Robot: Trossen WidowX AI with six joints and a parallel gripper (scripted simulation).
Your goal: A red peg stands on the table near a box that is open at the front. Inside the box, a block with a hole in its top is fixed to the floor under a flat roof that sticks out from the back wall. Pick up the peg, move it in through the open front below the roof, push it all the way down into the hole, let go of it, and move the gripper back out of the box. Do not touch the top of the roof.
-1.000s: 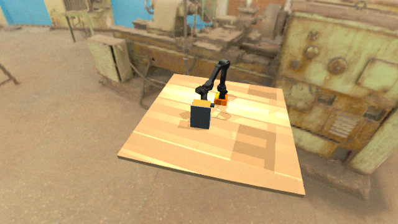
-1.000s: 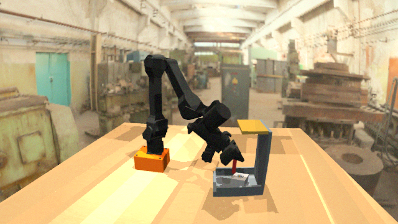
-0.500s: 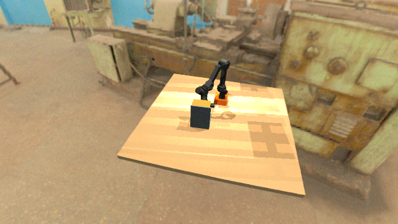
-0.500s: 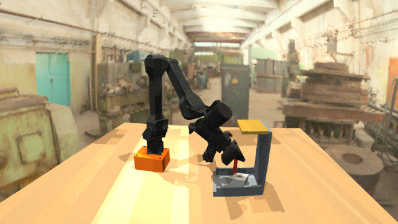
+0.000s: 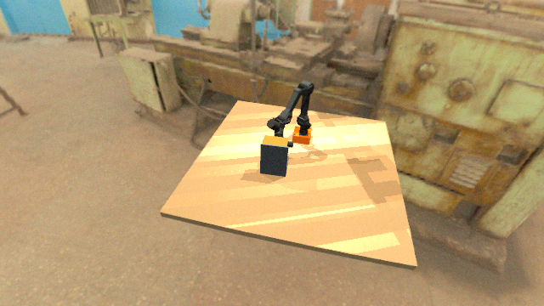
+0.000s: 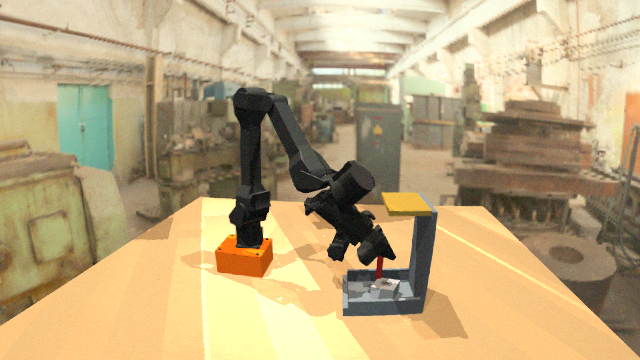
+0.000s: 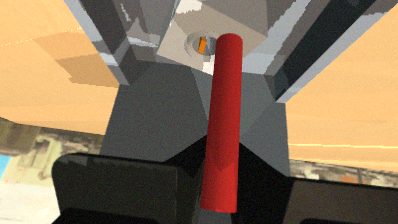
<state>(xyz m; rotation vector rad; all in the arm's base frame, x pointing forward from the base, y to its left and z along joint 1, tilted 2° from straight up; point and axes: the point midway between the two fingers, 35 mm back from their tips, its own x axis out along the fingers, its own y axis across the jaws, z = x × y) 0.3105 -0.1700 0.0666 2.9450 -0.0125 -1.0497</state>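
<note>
Now: gripper tip 30 mm past the red peg and 10 mm above it. The rest, counted from my gripper tip: yellow roof 130 mm above, 10 mm to the right, 10 mm ahead; box back wall 60 mm ahead, 20 mm to the right, 20 mm above.
</note>
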